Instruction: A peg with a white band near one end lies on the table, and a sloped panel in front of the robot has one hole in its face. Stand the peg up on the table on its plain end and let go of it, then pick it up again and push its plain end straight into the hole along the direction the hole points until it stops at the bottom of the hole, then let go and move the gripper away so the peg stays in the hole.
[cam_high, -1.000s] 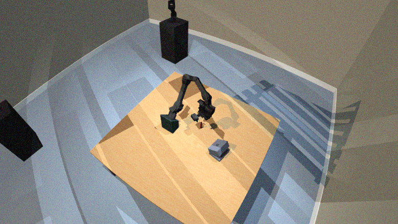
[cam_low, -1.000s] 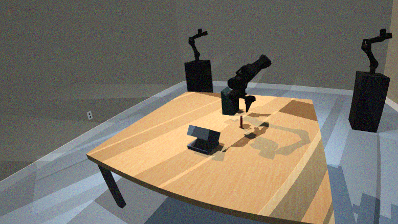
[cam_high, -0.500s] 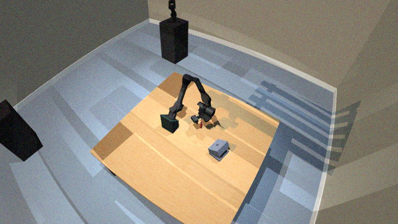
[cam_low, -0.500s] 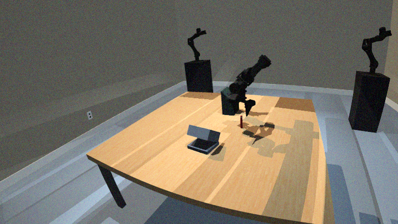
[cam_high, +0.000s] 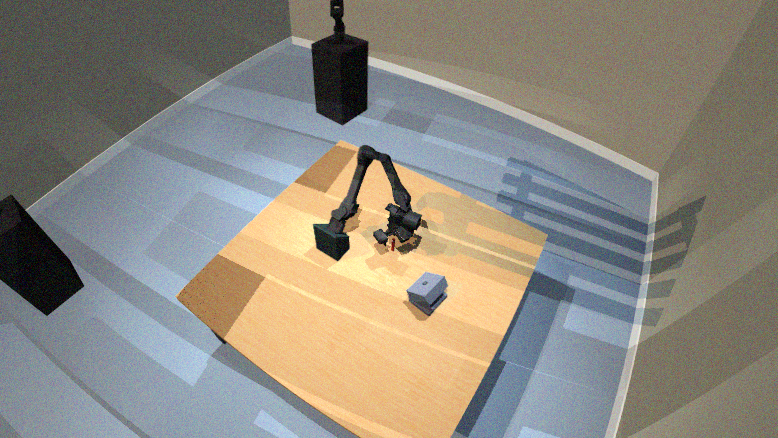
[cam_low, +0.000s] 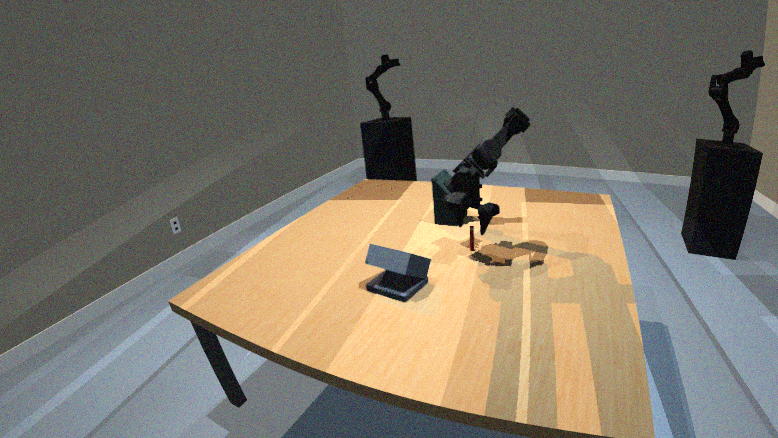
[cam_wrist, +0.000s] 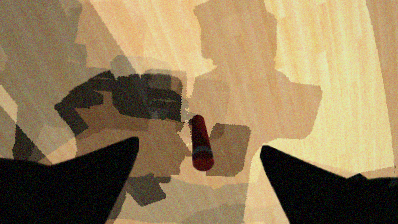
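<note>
The red peg is 10 mm below my gripper tip. From my gripper tip the other things lie so: grey sloped panel (250 mm ahead, 100 mm to the right); dark panel base (270 mm ahead, 110 mm to the right, 60 mm below).
</note>
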